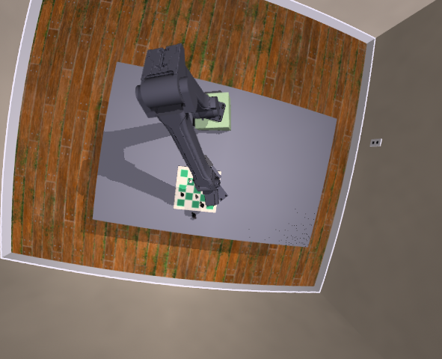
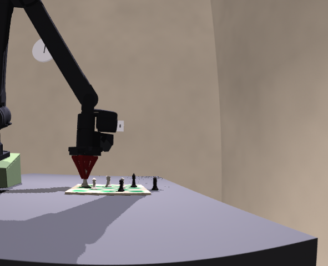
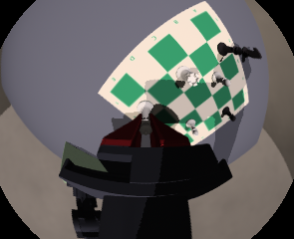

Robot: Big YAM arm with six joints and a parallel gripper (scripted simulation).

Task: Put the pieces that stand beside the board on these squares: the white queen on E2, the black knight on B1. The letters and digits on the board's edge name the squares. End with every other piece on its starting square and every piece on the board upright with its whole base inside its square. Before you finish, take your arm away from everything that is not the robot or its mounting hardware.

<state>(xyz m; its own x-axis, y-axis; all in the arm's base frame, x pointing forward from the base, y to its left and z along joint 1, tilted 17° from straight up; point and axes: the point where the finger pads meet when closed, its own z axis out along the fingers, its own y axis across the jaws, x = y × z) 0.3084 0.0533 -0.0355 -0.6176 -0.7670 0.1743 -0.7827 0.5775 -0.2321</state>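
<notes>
Now: the green-and-cream chessboard 80 mm ahead of my hand, 30 mm to the right of it and 30 mm below it.
</notes>
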